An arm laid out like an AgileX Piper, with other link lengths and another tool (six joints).
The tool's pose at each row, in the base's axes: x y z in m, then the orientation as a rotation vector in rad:
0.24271 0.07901 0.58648 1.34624 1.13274 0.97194
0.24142 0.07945 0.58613 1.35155 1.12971 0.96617
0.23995 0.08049 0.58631 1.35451 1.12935 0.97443
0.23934 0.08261 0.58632 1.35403 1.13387 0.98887
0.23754 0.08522 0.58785 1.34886 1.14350 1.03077
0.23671 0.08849 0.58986 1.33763 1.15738 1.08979
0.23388 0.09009 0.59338 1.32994 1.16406 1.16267
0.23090 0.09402 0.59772 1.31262 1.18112 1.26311
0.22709 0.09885 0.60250 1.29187 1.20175 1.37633
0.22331 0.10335 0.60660 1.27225 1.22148 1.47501
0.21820 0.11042 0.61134 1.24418 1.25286 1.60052
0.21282 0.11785 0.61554 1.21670 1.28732 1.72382
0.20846 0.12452 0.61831 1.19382 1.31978 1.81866
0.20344 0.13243 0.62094 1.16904 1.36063 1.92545
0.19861 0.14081 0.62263 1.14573 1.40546 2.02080
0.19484 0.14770 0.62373 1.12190 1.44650 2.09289
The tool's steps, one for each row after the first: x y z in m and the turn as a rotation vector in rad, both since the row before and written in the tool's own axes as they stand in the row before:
0.00017 -0.00047 -0.00132 0.00332 -0.00621 0.00072
0.00068 0.00005 -0.00168 0.00006 0.00455 0.00660
0.00194 -0.00001 -0.00106 -0.00097 0.01192 0.00658
0.00213 0.00138 -0.00244 -0.00708 0.03298 0.01812
0.00305 0.00192 -0.00157 -0.01173 0.04733 0.02337
0.00127 0.00326 -0.00327 -0.01532 0.05128 0.03595
0.00390 0.00393 -0.00353 -0.01858 0.07675 0.04410
0.00526 0.00413 -0.00399 -0.01788 0.08771 0.04982
0.00536 0.00330 -0.00343 -0.01281 0.07773 0.04326
0.00857 0.00321 -0.00386 -0.01044 0.10265 0.05374
0.00935 0.00215 -0.00312 -0.00424 0.10197 0.05450
0.00827 0.00053 -0.00156 0.00236 0.08105 0.04190
0.00967 -0.00039 -0.00099 0.00824 0.09193 0.04938
0.00963 -0.00191 0.00018 0.01462 0.08487 0.04503
0.00757 -0.00216 0.00096 0.01522 0.06826 0.03169

